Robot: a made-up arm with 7 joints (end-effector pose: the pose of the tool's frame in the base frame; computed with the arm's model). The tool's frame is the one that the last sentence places. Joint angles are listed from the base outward.
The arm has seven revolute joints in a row. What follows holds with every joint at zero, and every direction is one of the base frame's.
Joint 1 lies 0.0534 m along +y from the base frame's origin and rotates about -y.
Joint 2 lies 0.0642 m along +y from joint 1 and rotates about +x.
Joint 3 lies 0.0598 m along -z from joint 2 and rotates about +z.
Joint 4 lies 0.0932 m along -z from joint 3 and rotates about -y.
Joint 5 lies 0.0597 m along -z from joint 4 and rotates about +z.
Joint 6 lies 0.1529 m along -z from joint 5 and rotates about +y.
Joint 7 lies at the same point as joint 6 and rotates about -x.
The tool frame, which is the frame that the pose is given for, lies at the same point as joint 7; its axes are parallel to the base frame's.
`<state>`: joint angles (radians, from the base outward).
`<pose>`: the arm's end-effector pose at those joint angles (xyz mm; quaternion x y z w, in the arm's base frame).
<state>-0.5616 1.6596 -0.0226 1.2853 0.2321 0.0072 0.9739</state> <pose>180.2 330.0 -96.5 0.0358 -0.0050 -0.5845 0.8106</pose>
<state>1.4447 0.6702 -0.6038 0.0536 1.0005 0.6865 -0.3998</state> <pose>289.2 339.4 -27.2 0.1558 -0.3429 0.4298 0.8206</pose>
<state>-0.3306 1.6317 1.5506 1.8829 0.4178 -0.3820 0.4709</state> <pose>71.1 192.8 194.7 -0.4591 0.7205 0.5197 0.0069</pose>
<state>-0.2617 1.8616 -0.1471 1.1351 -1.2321 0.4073 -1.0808</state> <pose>195.2 358.2 -8.2 -0.6854 0.1556 0.6505 0.2880</pose>
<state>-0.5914 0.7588 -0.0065 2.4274 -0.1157 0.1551 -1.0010</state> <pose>118.3 111.7 -73.5 0.3688 -0.7958 -0.0160 0.4800</pose>
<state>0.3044 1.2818 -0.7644 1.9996 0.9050 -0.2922 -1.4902</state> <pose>177.1 141.4 -98.1 0.2979 -0.7171 0.2419 0.5819</pose>
